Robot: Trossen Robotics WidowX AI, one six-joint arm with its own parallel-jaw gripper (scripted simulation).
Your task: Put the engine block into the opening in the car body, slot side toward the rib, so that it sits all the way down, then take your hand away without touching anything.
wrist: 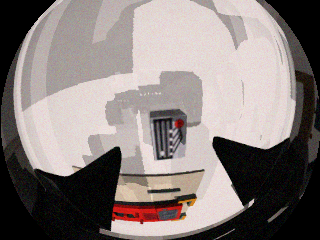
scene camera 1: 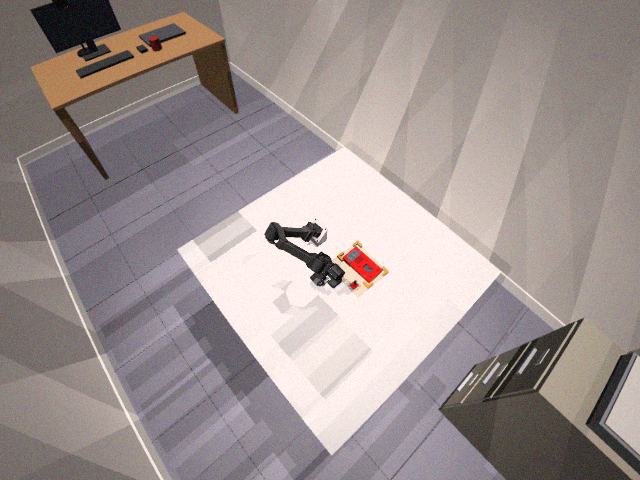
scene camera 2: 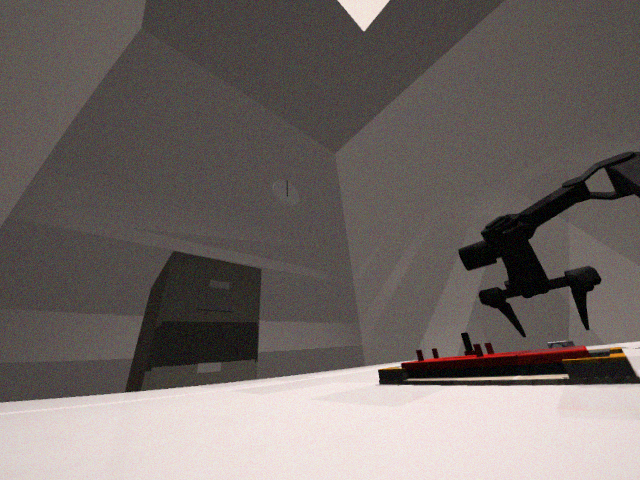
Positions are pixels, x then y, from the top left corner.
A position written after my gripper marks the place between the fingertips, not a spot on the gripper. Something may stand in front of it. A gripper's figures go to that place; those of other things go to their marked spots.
My gripper (wrist: pixel 169 147) is 10 cm from the lens. A car body (wrist: pixel 122 210) is 27 cm from the lens. An engine block (wrist: pixel 169 126) is 10 cm from the lens. The marked spots on the car body and the engine block are 22 cm apart.
